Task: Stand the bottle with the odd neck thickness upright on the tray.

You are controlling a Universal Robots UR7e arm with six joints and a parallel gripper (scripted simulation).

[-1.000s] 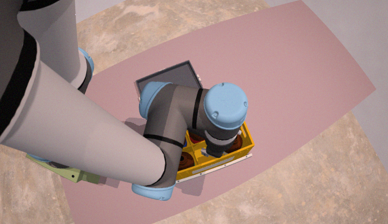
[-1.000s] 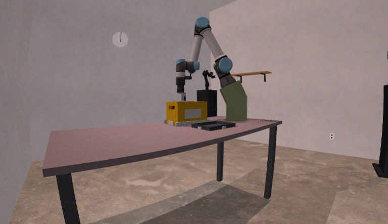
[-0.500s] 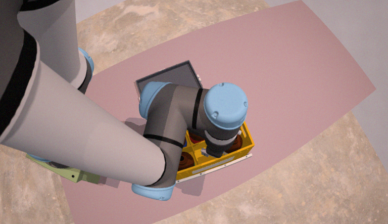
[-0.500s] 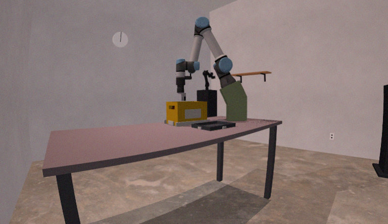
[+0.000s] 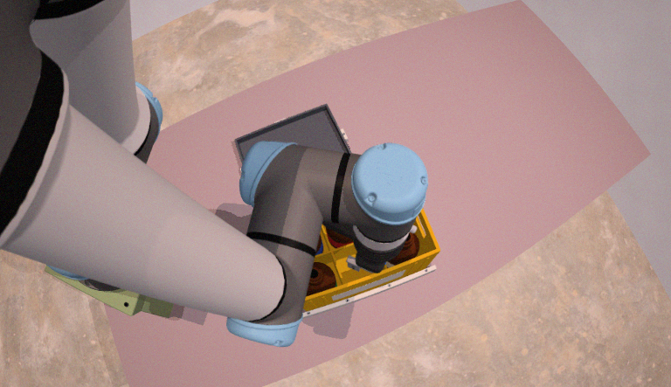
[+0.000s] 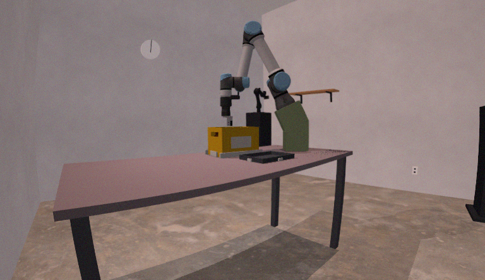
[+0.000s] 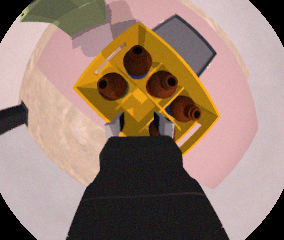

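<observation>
My hand is 10 mm short of the crate, 40 mm to the right of it and 120 mm above it. From my hand the other things lie so: glass bottle 90 mm ahead, 10 mm to the right, 110 mm below; then dark tray 20 mm ahead, 320 mm to the left, 190 mm below.
</observation>
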